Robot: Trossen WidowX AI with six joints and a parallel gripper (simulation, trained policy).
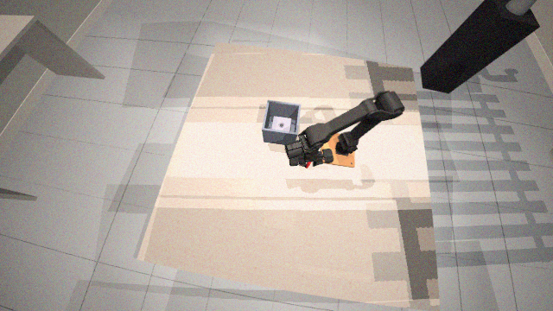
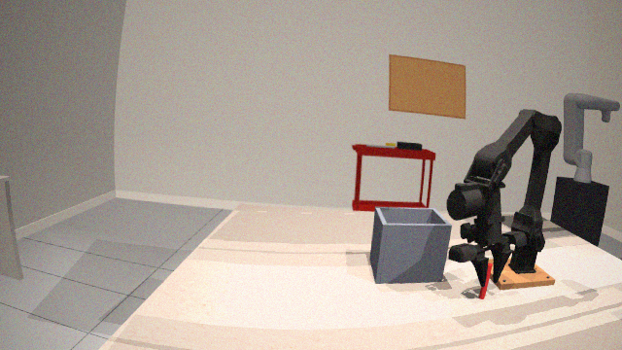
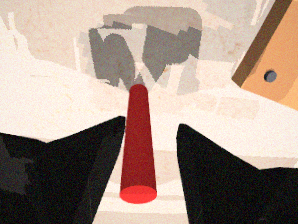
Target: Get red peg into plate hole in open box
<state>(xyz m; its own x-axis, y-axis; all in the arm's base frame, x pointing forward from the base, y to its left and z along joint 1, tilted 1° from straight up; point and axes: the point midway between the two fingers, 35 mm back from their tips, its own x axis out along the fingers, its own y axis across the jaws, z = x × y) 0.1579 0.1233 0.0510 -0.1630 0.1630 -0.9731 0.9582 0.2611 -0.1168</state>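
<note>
Right now my gripper tip is 170 mm to the left of the light grey plate, 170 mm short of it and 10 mm below it. From my gripper tip the other things lie so: red peg 10 mm ahead, 10 mm above.
</note>
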